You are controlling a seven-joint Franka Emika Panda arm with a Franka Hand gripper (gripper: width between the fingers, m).
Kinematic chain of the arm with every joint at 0, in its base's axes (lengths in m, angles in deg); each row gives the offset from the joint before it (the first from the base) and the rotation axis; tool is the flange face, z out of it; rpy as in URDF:
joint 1: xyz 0 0 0.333 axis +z
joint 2: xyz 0 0 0 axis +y
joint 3: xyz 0 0 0.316 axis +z
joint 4: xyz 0.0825 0 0 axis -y
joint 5: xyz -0.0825 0 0.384 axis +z
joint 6: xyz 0 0 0 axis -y
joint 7: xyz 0.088 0 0 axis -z
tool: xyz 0 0 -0.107 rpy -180 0 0
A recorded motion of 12 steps. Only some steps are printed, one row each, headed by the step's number.
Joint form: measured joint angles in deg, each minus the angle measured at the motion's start. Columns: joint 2, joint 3, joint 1, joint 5, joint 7, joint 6, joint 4.
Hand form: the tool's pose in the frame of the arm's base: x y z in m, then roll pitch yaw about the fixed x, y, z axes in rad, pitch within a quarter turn. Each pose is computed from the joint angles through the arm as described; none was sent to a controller.
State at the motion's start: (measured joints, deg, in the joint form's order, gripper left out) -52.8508 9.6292 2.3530 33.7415 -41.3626 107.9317 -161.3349
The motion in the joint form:
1: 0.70 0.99 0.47 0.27 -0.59 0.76 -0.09
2: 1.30 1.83 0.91 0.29 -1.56 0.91 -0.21
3: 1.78 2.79 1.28 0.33 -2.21 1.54 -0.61
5: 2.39 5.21 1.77 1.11 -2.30 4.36 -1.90
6: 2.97 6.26 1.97 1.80 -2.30 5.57 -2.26
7: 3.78 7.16 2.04 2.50 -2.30 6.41 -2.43
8: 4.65 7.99 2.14 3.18 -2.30 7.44 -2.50
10: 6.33 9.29 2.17 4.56 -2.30 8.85 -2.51
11: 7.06 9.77 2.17 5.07 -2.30 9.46 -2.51
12: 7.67 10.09 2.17 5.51 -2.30 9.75 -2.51
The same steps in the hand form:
1: 0.2698 0.1021 0.4376 -2.7989 -0.2376 0.6568
2: 0.2690 0.1076 0.4329 -2.8064 -0.2281 0.6893
3: 0.2681 0.1124 0.4269 -2.8174 -0.2192 0.7136
5: 0.2669 0.1213 0.4143 -2.8475 -0.2127 0.7297
6: 0.2671 0.1257 0.4091 -2.8538 -0.2113 0.7327
7: 0.2678 0.1296 0.4039 -2.8533 -0.2064 0.7333
8: 0.2691 0.1334 0.3996 -2.8545 -0.2048 0.7332
10: 0.2714 0.1395 0.3918 -2.8471 -0.1996 0.7282
11: 0.2725 0.1416 0.3885 -2.8443 -0.1972 0.7256
12: 0.2730 0.1432 0.3855 -2.8384 -0.1932 0.7229

